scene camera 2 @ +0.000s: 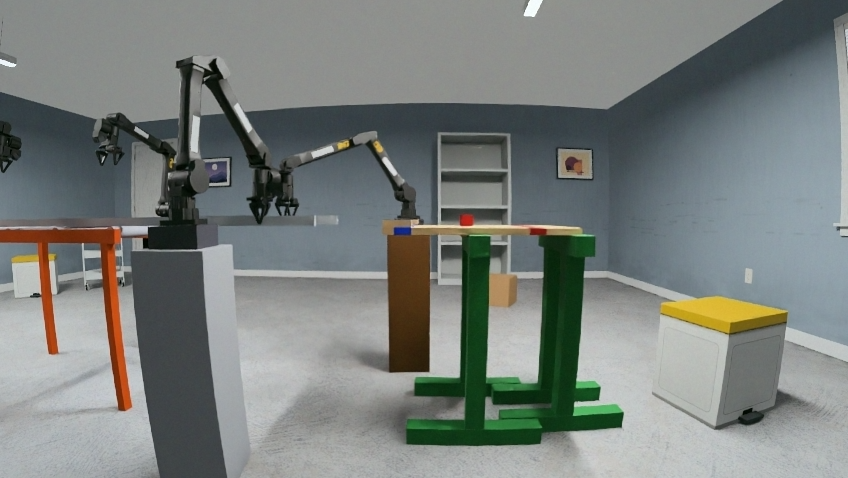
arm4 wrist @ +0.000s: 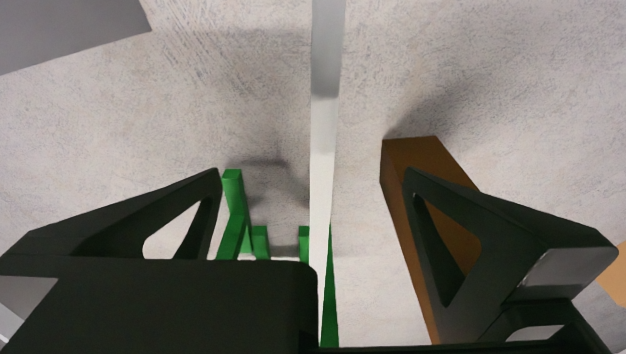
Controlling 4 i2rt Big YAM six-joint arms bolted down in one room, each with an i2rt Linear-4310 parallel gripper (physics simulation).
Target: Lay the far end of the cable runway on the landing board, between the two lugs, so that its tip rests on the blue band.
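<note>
The cable runway (arm4 wrist: 322, 200) (scene camera 2: 237, 221) is a long grey beam with a pale end piece. In scene camera 2 it juts level past the orange table; its tip is in the air left of the landing board (scene camera 2: 498, 229), apart from it. The blue band (scene camera 2: 402, 230) is at the board's left end. A red block (scene camera 2: 466, 219) stands on the board; I cannot tell the two lugs apart. My arm4 gripper (arm4 wrist: 314, 172) is open, the runway between its spread fingers. In scene camera 2, the near centre-left gripper (scene camera 2: 259, 212) overlaps the runway; another gripper (scene camera 2: 286, 207) is beside it.
Green trestles (scene camera 2: 476, 332) bear the board. A brown pedestal (arm4 wrist: 400, 210) (scene camera 2: 408, 302) stands behind its left end, and a grey pedestal (scene camera 2: 178, 356) at front left. Two more grippers (scene camera 2: 110, 157) (scene camera 2: 5, 163) hang far left. The orange table (scene camera 2: 59, 236) is at the left.
</note>
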